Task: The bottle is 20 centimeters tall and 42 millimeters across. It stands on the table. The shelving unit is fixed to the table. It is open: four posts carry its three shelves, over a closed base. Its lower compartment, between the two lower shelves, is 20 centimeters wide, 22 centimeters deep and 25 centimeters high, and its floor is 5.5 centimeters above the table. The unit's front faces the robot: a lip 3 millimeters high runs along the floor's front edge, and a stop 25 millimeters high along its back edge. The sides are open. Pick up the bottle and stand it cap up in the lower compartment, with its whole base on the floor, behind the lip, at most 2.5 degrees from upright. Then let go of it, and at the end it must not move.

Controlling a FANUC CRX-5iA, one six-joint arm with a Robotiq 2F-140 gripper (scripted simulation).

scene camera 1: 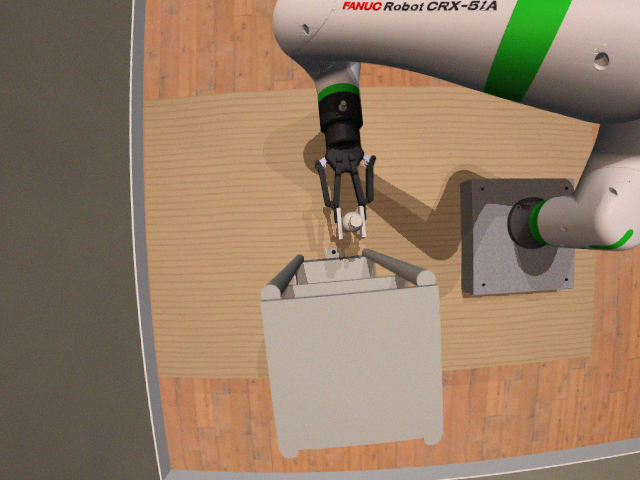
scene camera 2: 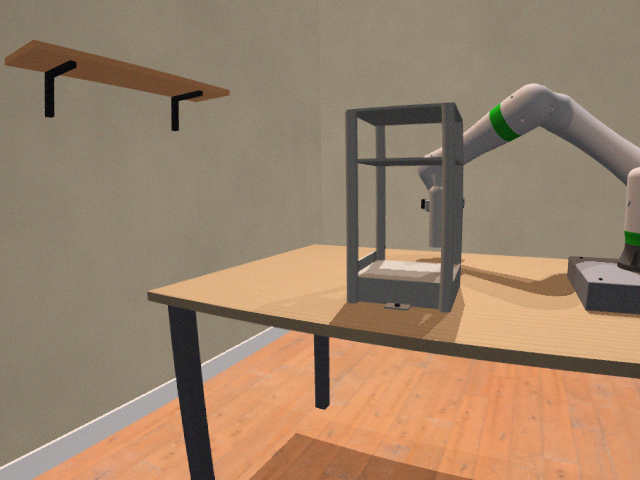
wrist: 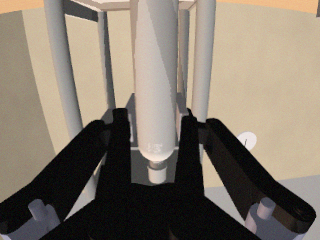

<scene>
In view: my gripper (scene camera 1: 351, 237).
My gripper also shows in the wrist view (wrist: 156, 103).
</scene>
